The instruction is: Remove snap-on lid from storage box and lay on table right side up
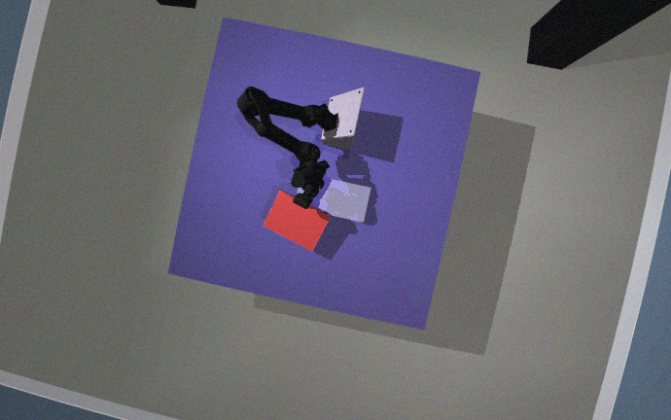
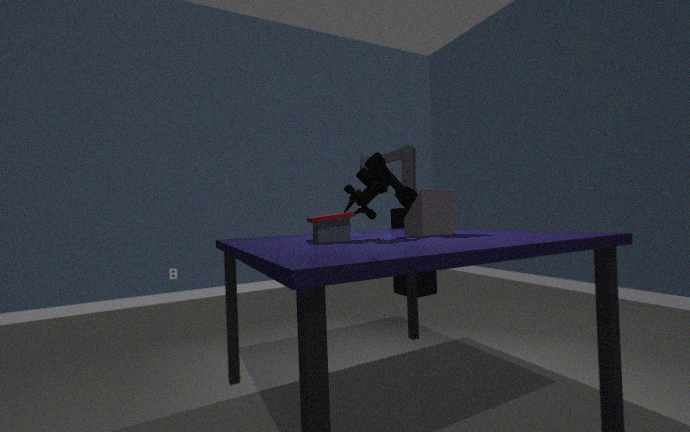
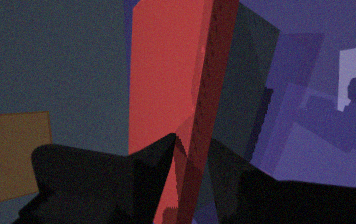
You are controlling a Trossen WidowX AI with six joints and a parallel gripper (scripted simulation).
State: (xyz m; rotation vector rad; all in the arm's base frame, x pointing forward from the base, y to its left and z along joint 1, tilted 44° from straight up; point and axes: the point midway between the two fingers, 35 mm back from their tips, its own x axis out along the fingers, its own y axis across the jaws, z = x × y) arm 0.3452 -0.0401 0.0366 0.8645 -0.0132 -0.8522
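My gripper tip is now 70 mm short of the red lid and 20 mm to the left of it. Also, from my gripper tip: grey storage box (70 mm ahead, 20 mm to the right, 60 mm below).
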